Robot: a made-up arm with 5 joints. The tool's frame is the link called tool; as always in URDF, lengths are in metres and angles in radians.
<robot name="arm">
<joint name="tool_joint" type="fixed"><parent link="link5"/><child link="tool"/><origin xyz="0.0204 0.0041 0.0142" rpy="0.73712 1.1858 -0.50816"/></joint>
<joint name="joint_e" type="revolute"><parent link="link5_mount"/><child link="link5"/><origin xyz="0.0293 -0.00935 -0.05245" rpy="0 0 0"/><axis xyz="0 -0.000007 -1"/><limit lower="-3.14" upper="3.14" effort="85" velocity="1.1"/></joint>
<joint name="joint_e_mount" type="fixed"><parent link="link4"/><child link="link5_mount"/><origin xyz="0.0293 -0.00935 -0.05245" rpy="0 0 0"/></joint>
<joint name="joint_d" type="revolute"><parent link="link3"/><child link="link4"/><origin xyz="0.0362 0.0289 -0.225" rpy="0 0 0"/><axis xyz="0 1 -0.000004"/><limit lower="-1.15" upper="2.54" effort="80" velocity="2.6"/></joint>
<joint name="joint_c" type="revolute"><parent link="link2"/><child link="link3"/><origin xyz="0.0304 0.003 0.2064" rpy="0 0 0"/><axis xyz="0 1 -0.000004"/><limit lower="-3.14" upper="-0.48" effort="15" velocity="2.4"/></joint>
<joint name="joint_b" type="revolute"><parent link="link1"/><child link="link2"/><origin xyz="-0.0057 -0.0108 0.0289" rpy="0 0 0"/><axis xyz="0 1 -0.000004"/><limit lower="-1.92" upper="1.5" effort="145" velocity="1.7"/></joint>
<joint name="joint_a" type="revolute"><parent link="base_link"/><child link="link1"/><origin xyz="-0.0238 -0.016 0.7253" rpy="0 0 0"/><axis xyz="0 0 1"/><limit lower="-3.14" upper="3.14" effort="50" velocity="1"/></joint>
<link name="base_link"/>
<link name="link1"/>
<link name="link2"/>
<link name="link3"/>
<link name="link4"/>
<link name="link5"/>
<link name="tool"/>
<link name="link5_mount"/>
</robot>
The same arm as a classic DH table. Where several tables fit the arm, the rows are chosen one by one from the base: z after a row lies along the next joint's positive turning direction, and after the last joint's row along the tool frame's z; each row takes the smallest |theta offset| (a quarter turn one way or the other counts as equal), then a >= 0, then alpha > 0; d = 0 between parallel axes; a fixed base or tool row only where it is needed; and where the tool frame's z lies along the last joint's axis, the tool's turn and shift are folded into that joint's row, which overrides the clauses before.
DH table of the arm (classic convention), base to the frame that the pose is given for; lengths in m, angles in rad. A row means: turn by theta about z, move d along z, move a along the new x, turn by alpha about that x. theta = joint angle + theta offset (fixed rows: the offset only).
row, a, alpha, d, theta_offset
base (fixed), -0.0287, 0, 0, 0.5919
joint_a, -0.0057, -1.5708, 0.7542, -0.5919
joint_b, 0.2086, 0, 0, -1.4246
joint_c, -0.2279, 0, 0, -0.3058
joint_d, -0.0586, 1.5708, 0.0024, -1.4113
joint_e, -0.0207, 1.8526, 0.0912, -0.2876
tool (fixed), 0, 0, 0.0019, 1.8367
Joint limits (rad, base to tool): -3.14..3.14 -1.92..1.5 -3.14..-0.48 -1.15..2.54 -3.14..3.14

